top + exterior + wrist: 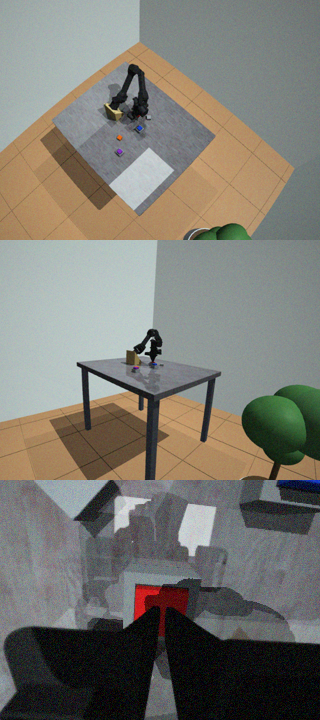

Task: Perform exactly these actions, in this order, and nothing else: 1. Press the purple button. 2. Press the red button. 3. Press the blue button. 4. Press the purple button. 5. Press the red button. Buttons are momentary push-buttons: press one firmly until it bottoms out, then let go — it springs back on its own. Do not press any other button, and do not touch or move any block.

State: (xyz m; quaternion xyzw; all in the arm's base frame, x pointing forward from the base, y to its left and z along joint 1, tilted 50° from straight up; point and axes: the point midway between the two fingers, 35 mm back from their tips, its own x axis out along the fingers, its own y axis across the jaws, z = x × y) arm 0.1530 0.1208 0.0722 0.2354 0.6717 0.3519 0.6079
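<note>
The red button is 10 mm below my gripper tip. From my gripper tip the other things lie so: orange block: 230 mm to the right, 60 mm ahead, 20 mm below; blue button: 100 mm ahead, 60 mm to the right; small grey block: 60 mm to the left, 60 mm ahead, 20 mm below.
</note>
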